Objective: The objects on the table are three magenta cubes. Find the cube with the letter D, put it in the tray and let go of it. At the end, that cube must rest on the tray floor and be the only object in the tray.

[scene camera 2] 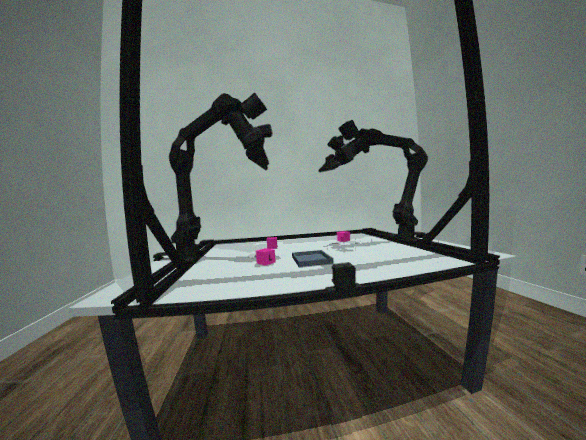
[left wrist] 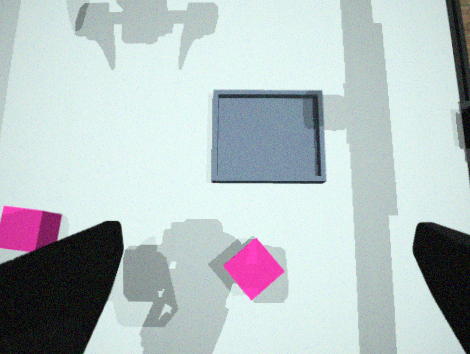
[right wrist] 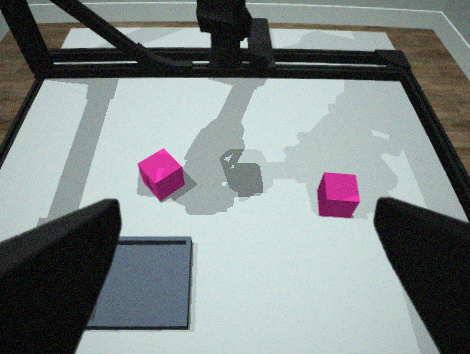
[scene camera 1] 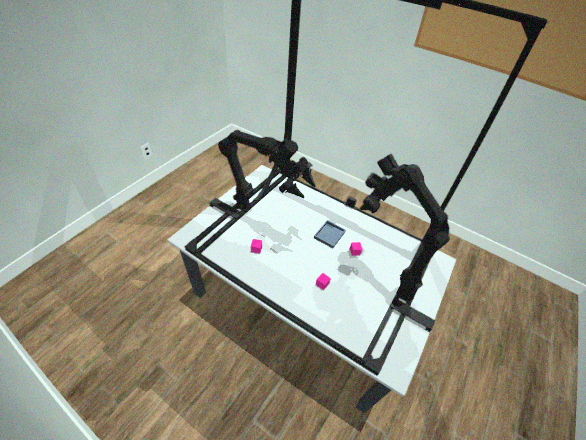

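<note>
One magenta cube lies beside the tray; a dark mark like an L shows on its side in scene camera 2. A second magenta cube shows no readable letter. A third magenta cube has a faint, unreadable mark. The blue-grey tray is empty. My left gripper is open, high above the first cube. My right gripper is open, high above the table.
A black frame rail runs around the white table. A black box stands on the rail near the tray. Tall black posts rise at the table's sides. Arm shadows cross the table.
</note>
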